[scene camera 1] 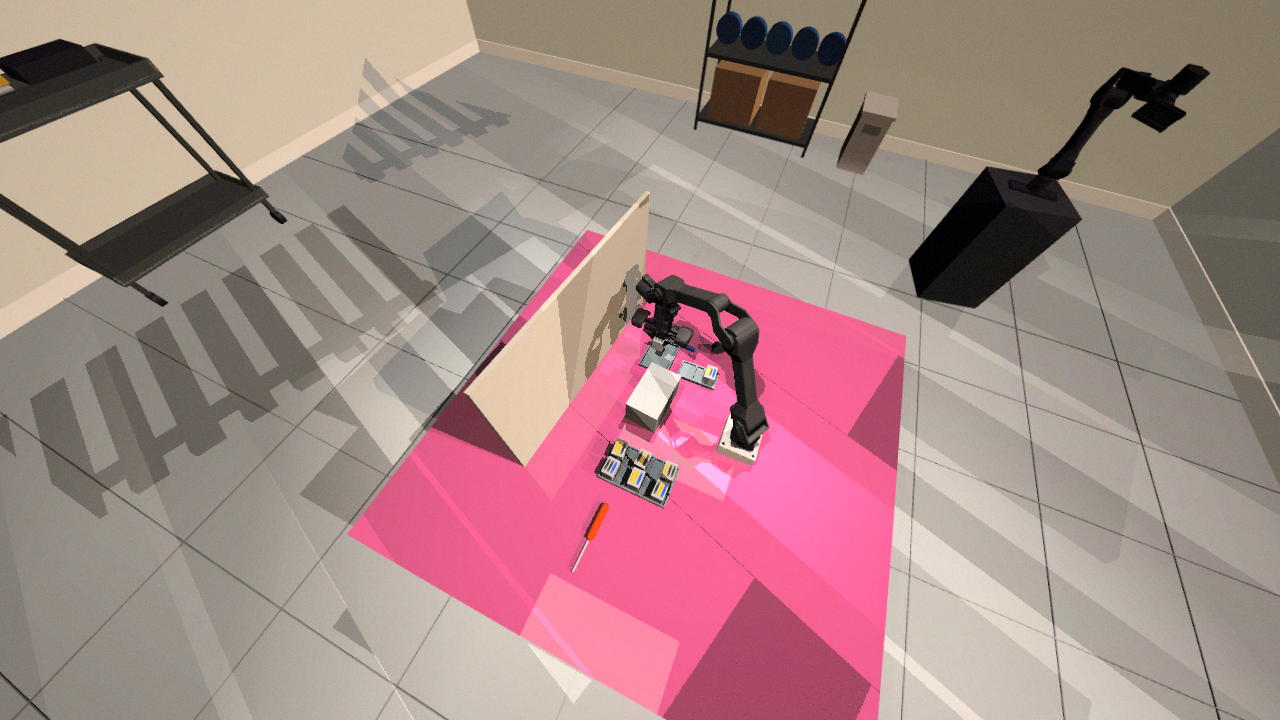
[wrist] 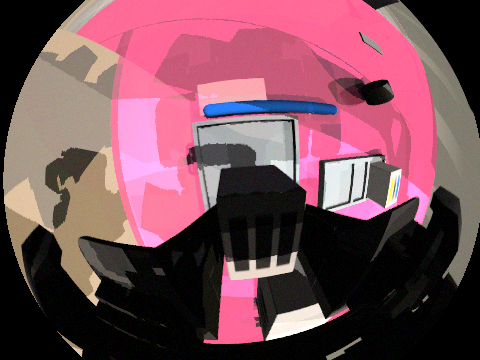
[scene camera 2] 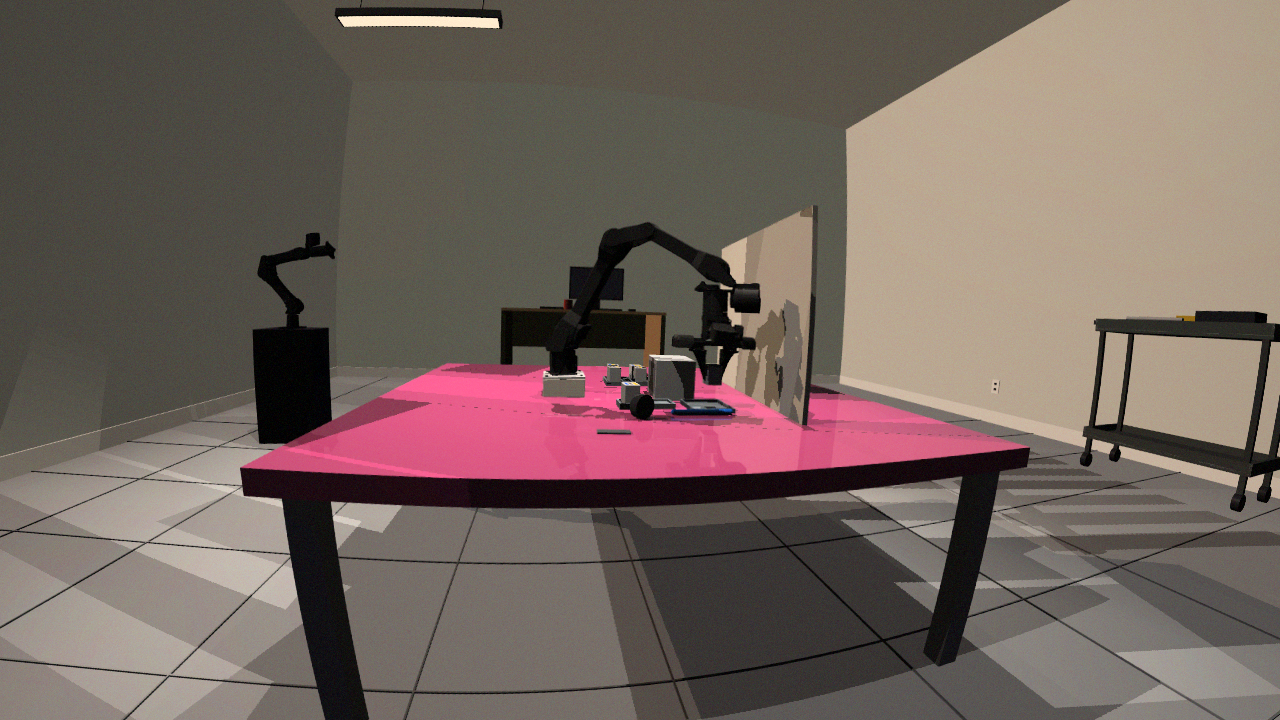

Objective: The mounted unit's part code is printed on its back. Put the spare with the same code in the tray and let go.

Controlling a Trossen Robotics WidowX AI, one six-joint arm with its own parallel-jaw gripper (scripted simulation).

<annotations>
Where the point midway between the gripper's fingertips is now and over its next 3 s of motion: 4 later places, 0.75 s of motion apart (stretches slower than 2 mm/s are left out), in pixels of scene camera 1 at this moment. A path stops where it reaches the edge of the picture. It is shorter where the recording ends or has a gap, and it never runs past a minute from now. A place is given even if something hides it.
My gripper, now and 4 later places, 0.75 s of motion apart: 659, 342; 659, 346; 660, 350; 661, 351; 662, 332
</annotations>
